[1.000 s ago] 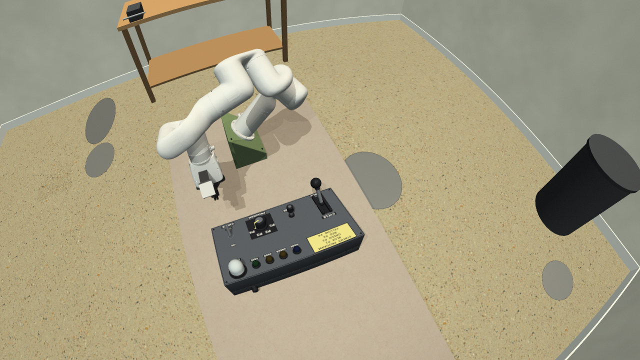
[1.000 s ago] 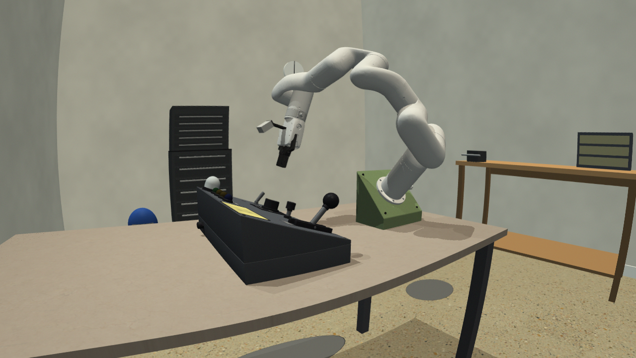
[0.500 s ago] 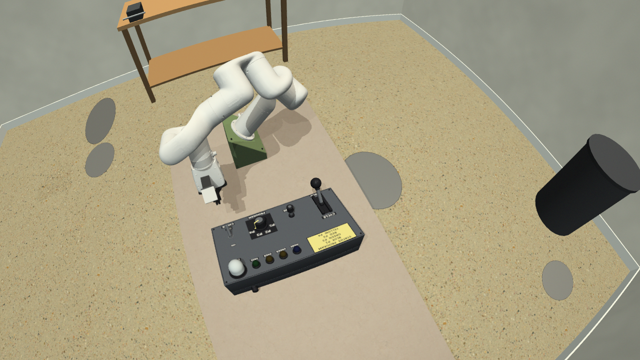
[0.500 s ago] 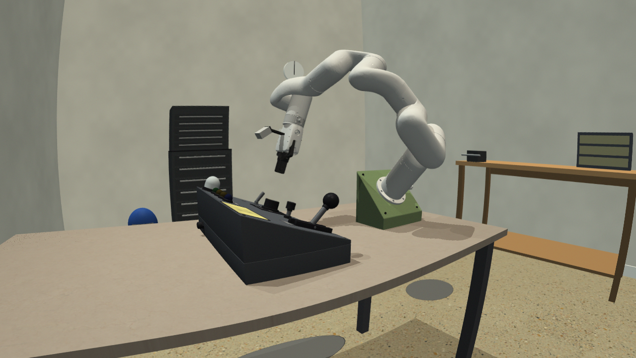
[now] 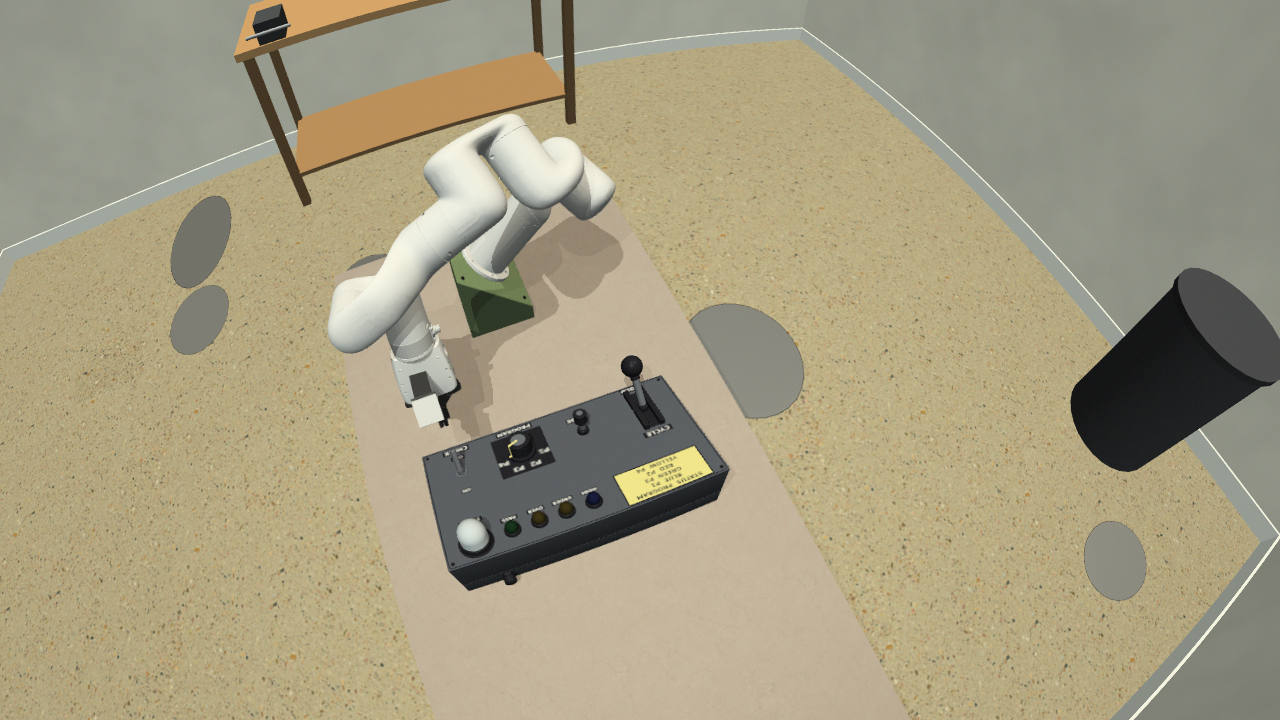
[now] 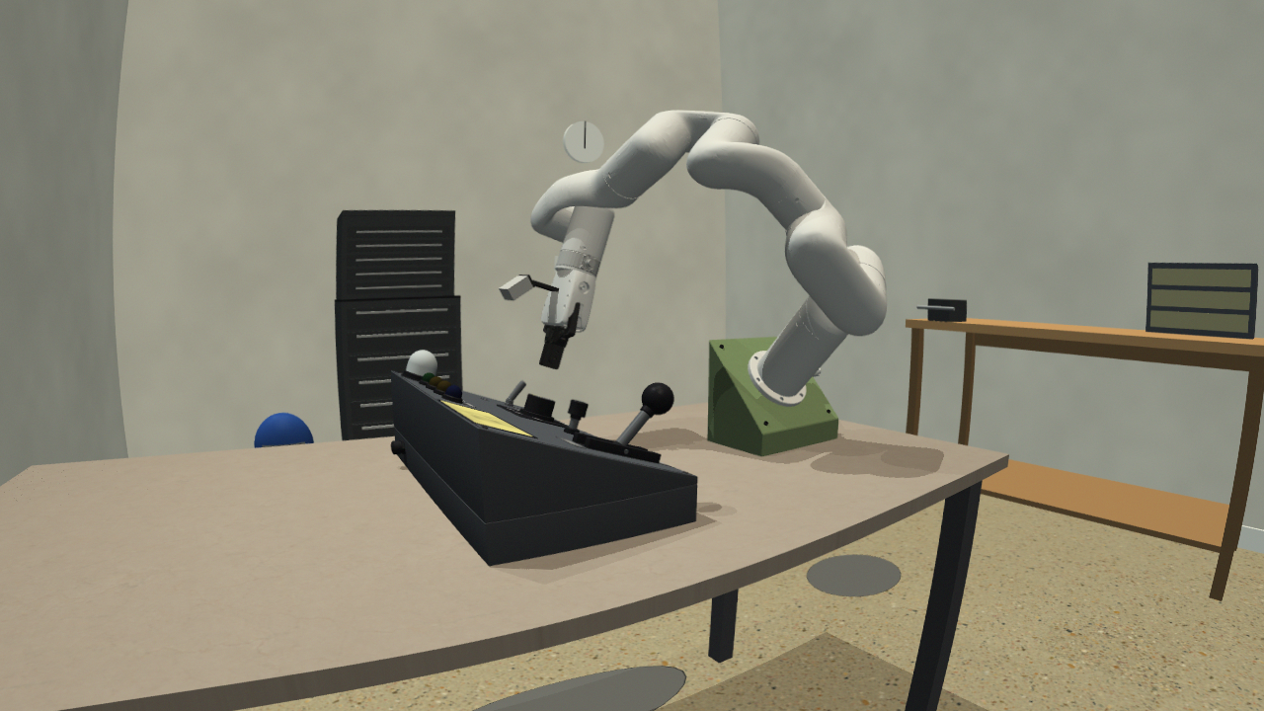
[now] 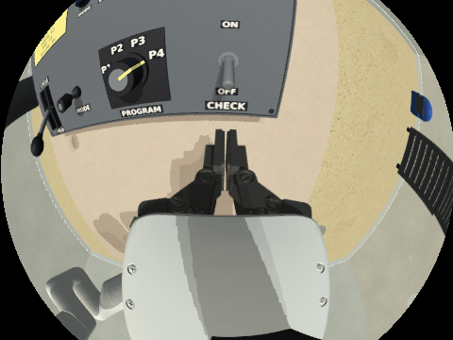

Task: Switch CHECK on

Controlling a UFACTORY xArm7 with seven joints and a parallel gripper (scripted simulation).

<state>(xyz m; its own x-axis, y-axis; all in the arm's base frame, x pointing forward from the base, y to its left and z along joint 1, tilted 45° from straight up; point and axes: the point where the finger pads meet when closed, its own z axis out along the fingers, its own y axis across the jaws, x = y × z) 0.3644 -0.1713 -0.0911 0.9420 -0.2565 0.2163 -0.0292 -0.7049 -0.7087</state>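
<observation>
Now: the check toggle 7 cm ahead of my hand and 6 cm below it. Round my hand: rotary program selector (11 cm to the left, 8 cm ahead, 6 cm below); then dark grey console (18 cm to the left, 11 cm ahead, 8 cm below); then mode knob (24 cm to the left, 8 cm ahead, 6 cm below).
</observation>
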